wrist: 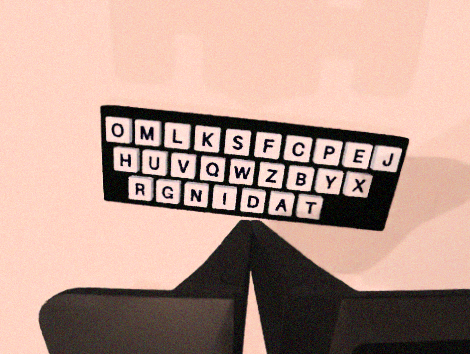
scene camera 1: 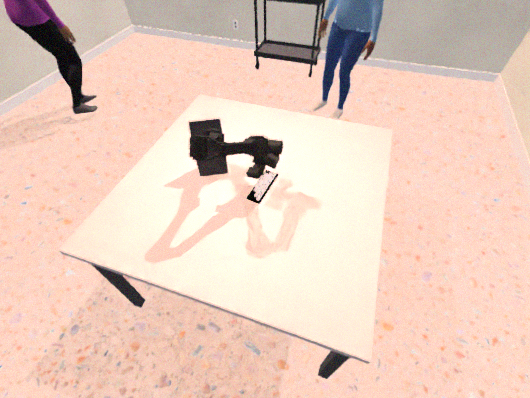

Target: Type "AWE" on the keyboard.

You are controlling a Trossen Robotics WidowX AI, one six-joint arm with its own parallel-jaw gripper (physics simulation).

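Frame: origin at the arm's base, x right, y ahead, z up, level; millimetres.
Where they show: gripper, fingertip midpoint: (wrist: 249, 229) (scene camera 1: 261, 174); arm's base, link origin: (scene camera 1: 212, 137).
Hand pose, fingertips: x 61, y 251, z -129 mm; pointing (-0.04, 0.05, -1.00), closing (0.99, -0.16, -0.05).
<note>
Each offset is from my fingertips to the top centre of the thing. Level surfaces: height alone.
A black keyboard {dx +1, dy +4, dz -72 mm} (scene camera 1: 256, 195) (wrist: 352, 212) with white letter keys lies flat on the table. In the wrist view it is tilted a little, its right end lower. The A key {dx +21, dy -22, dz -72 mm} (wrist: 281, 204) is in the bottom row between D and T. The W key {dx -4, dy +5, dz -72 mm} (wrist: 242, 172) is in the middle row between Q and Z. The E key {dx +75, dy +7, dz -72 mm} (wrist: 357, 156) is in the top row between P and J. My gripper (wrist: 249, 229) is shut and empty. In the wrist view its tips appear at the keyboard's lower edge, just below the D key {dx +1, dy -17, dz -72 mm} (wrist: 253, 202). Their height above the table is hard to tell.
The arm's base stands on the white table {dz -88 mm} (scene camera 1: 320, 280), left of the keyboard in the scene view. Arm shadows fall across the table. A black cart (scene camera 1: 286, 58) and two people (scene camera 1: 345, 60) (scene camera 1: 55, 45) stand beyond the table.
</note>
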